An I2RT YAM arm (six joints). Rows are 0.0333 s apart.
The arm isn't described. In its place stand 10 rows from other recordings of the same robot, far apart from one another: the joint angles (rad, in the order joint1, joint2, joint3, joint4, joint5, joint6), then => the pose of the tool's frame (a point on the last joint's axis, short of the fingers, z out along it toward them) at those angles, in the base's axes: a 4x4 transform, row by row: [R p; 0 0 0 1], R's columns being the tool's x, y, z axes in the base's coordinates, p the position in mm.
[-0.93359, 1.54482, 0.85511, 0.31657, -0.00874, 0.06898] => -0.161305, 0.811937, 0.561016, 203.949; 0.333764, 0.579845, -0.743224, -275.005; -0.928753, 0.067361, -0.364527, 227.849; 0, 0, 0, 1
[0.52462, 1.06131, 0.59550, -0.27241, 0.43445, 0.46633] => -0.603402, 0.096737, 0.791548, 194.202; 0.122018, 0.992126, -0.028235, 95.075; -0.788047, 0.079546, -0.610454, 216.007; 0, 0, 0, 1
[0.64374, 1.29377, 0.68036, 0.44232, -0.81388, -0.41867] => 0.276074, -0.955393, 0.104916, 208.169; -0.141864, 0.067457, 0.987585, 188.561; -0.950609, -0.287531, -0.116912, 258.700; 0, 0, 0, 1
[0.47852, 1.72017, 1.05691, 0.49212, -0.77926, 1.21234] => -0.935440, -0.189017, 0.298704, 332.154; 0.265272, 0.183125, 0.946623, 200.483; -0.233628, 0.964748, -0.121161, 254.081; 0, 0, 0, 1
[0.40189, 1.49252, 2.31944, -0.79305, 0.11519, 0.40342] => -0.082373, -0.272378, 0.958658, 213.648; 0.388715, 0.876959, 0.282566, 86.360; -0.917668, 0.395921, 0.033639, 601.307; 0, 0, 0, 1
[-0.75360, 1.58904, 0.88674, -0.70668, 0.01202, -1.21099] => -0.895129, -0.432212, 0.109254, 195.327; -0.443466, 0.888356, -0.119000, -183.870; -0.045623, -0.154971, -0.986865, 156.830; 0, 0, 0, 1
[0.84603, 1.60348, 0.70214, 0.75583, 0.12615, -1.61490] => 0.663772, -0.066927, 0.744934, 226.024; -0.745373, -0.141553, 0.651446, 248.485; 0.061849, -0.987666, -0.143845, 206.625; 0, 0, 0, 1
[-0.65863, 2.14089, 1.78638, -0.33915, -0.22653, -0.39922] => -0.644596, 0.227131, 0.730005, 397.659; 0.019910, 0.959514, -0.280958, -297.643; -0.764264, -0.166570, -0.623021, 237.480; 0, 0, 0, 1
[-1.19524, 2.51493, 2.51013, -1.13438, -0.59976, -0.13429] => -0.421374, 0.630590, 0.651767, 210.295; 0.767430, 0.630875, -0.114226, -478.595; -0.483214, 0.452054, -0.749768, 233.241; 0, 0, 0, 1
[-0.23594, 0.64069, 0.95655, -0.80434, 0.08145, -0.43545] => -0.541444, 0.082107, 0.836718, 115.292; -0.302227, 0.909684, -0.284840, -30.697; -0.784536, -0.407104, -0.467728, 353.066; 0, 0, 0, 1
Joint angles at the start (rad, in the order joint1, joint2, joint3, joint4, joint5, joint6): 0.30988, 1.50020, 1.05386, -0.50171, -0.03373, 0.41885
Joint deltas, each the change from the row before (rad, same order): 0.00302, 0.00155, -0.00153, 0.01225, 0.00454, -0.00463; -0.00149, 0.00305, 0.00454, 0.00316, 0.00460, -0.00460; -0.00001, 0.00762, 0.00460, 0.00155, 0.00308, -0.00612; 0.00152, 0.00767, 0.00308, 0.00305, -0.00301, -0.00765; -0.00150, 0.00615, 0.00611, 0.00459, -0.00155, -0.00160; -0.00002, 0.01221, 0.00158, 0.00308, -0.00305, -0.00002; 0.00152, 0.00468, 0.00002, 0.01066, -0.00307, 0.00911; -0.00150, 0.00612, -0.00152, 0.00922, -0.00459, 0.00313; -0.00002, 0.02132, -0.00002, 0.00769, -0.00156, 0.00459; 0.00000, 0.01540, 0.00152, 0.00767, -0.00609, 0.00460; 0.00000, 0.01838, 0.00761, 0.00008, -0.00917, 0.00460; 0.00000, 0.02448, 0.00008, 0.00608, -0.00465, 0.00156; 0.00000, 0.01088, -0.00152, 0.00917, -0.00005, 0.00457; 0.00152, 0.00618, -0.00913, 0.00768, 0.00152, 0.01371
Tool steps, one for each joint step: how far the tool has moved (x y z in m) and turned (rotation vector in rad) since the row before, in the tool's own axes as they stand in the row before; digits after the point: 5 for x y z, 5 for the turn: -0.00040, 0.00101, 0.00076, -0.00115, -0.00943, -0.00736; -0.00160, 0.00001, 0.00017, 0.00315, -0.00648, -0.00353; -0.00094, 0.00024, 0.00160, 0.00342, 0.00013, -0.00608; -0.00039, 0.00076, 0.00188, -0.00299, 0.00297, -0.00884; -0.00187, 0.00030, 0.00089, -0.00237, -0.00397, -0.00051; 0.00018, -0.00007, 0.00357, 0.00009, 0.00813, 0.00020; -0.00051, 0.00082, 0.00148, -0.00597, -0.00395, 0.00770; -0.00018, -0.00035, 0.00215, -0.00404, -0.00003, 0.00428; 0.00094, -0.00062, 0.00669, 0.00400, 0.01313, 0.00512; 0.00013, -0.00001, 0.00460, -0.00308, 0.00813, 0.00486; -0.00049, 0.00035, 0.00459, -0.00405, 0.01348, 0.00512; 0.00146, -0.00092, 0.00770, 0.00323, 0.01859, 0.00258; 0.00040, -0.00041, 0.00367, 0.00128, 0.00296, 0.00476; 0.00248, -0.00084, 0.00337, 0.00385, 0.00669, 0.01288
